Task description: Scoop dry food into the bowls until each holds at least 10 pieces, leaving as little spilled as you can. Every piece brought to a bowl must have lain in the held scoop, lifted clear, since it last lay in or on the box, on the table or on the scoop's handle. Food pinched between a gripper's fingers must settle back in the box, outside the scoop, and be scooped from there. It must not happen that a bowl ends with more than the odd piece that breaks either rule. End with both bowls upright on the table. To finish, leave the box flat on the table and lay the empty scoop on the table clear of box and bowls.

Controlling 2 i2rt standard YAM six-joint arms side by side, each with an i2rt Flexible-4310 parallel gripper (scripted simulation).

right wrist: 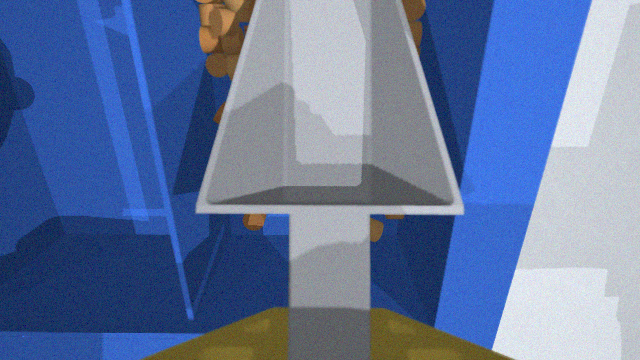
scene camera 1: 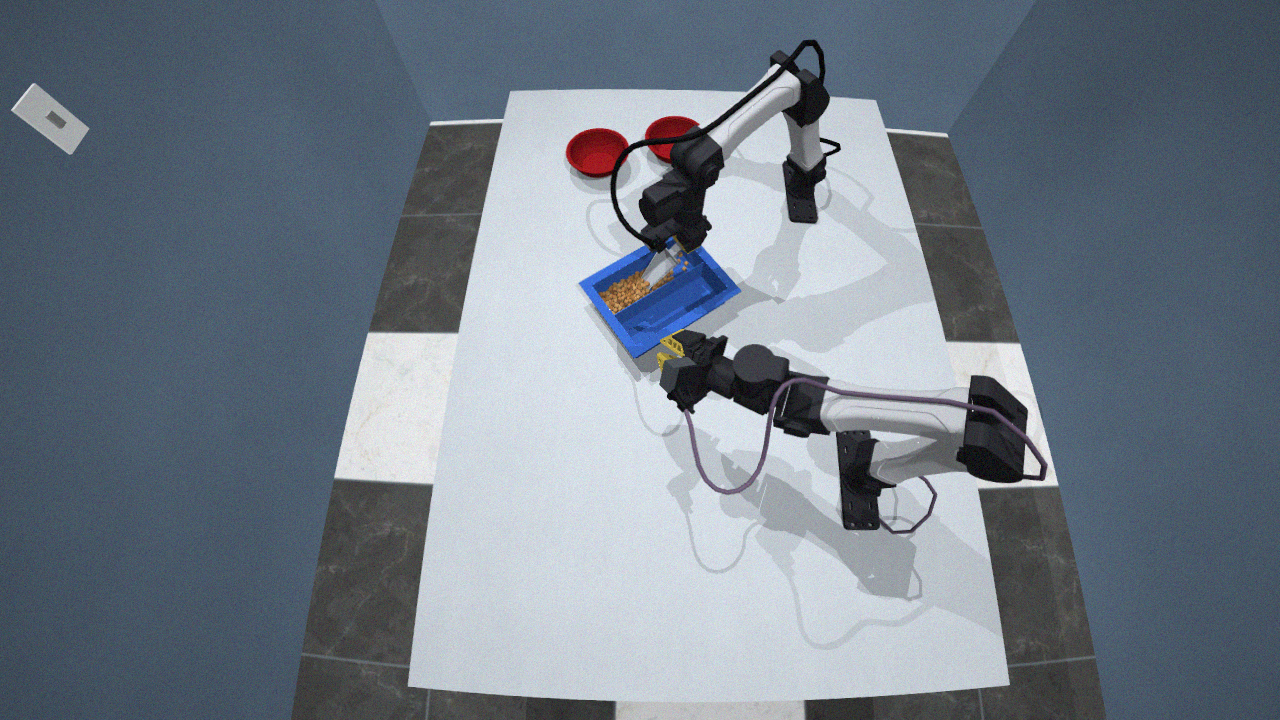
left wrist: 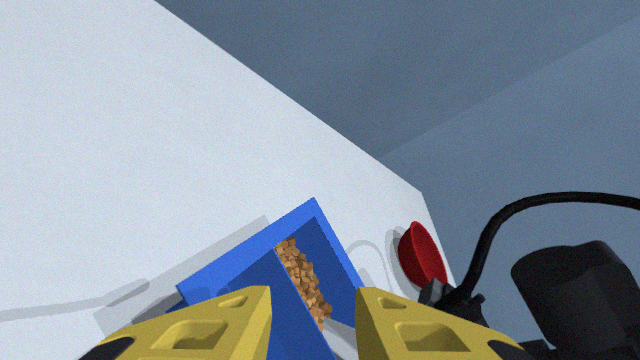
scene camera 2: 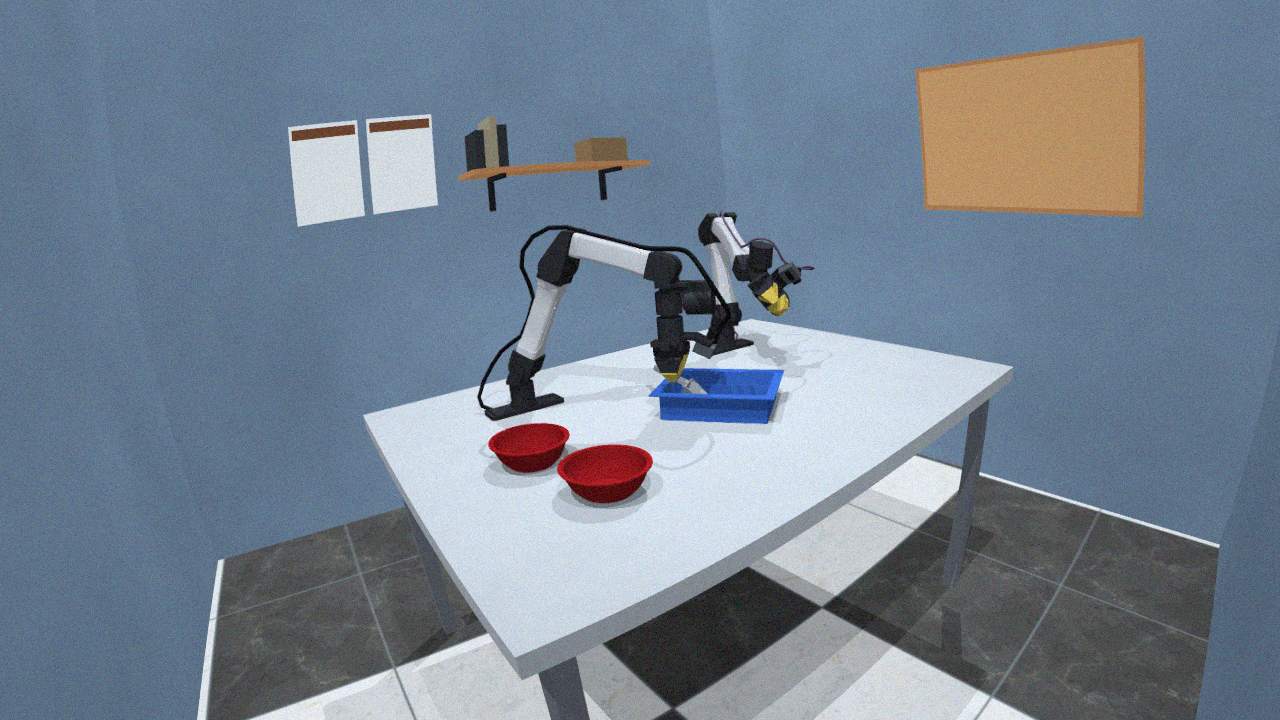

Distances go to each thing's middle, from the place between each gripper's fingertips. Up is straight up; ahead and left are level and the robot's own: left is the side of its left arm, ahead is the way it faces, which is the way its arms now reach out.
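Scene:
My right gripper [scene camera 2: 674, 380]: 3 cm short of grey scoop [scene camera 1: 662, 263], 2 cm to the right of it, 3 cm above it. Blue box [scene camera 1: 699, 283], from right hand: 9 cm to the left, 5 cm ahead, 4 cm below.
My left hand [scene camera 1: 660, 346]: 1 cm past blue box, 21 cm to the left of it, 17 cm above it. Grey scoop, from left hand: 28 cm to the right, 3 cm behind, 15 cm below.

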